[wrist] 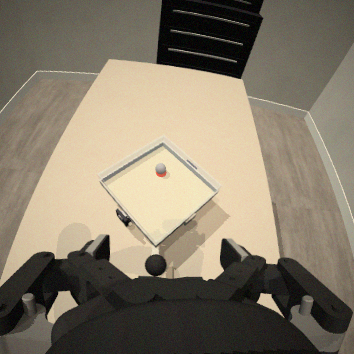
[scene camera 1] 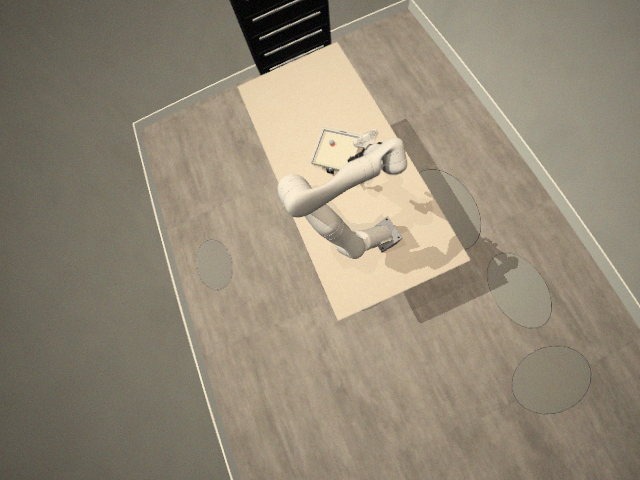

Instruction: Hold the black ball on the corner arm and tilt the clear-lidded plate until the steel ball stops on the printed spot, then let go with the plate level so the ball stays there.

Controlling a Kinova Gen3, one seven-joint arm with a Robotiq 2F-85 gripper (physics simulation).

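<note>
The clear-lidded plate is a square cream tray with grey walls, raised above the table. The steel ball rests at the red printed spot, covering part of it. The black ball stands on the arm at the plate's near corner. My gripper is open, with its fingers wide apart. The black ball shows between and beyond the fingertips in the wrist view, apart from both. In the scene view the robot's arm hides the black ball and part of the plate.
The pale table carries the arm's base. A black drawer cabinet stands past the table's far end. A small black fitting is at the plate's left side. Shadows lie across the table.
</note>
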